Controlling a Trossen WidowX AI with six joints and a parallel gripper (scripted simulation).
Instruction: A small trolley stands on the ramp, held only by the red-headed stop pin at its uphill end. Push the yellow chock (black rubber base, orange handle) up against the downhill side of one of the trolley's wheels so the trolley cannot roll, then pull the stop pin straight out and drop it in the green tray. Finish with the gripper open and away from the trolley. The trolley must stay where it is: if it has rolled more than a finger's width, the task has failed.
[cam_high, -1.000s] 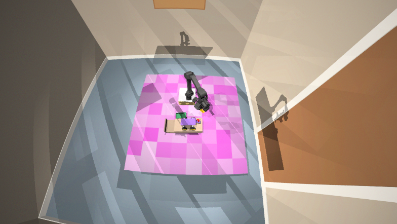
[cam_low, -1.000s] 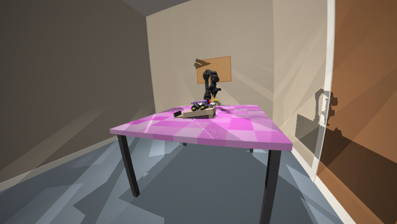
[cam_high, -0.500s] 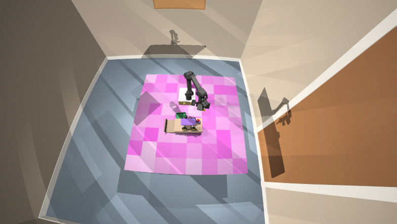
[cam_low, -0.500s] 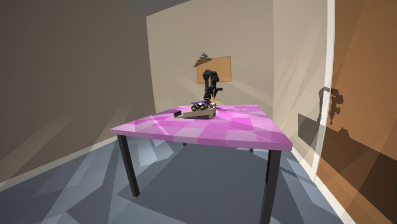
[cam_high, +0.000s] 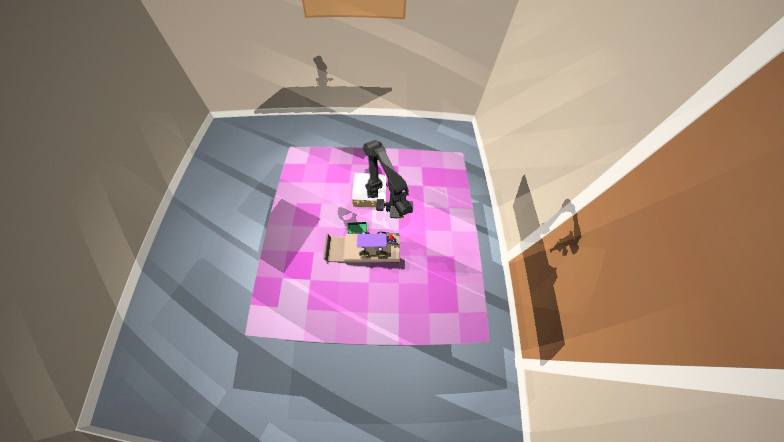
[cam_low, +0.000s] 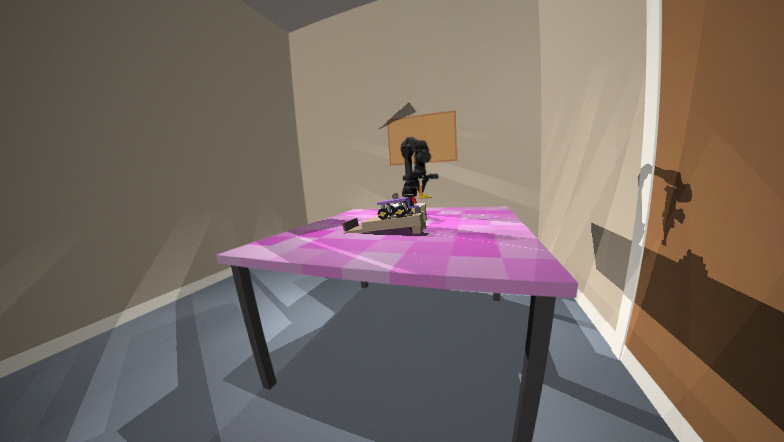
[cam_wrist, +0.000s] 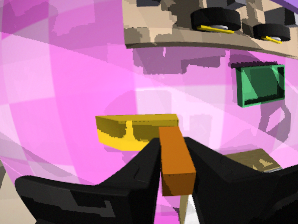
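The red-headed stop pin lies 13 cm ahead of my gripper tip, 4 cm below it and 2 cm to the right of it. Round my gripper tip: purple trolley (14 cm ahead, 12 cm to the right, 6 cm below); then ramp (14 cm ahead, 13 cm to the right, 13 cm below); then yellow chock (2 cm to the left, 1 cm below).
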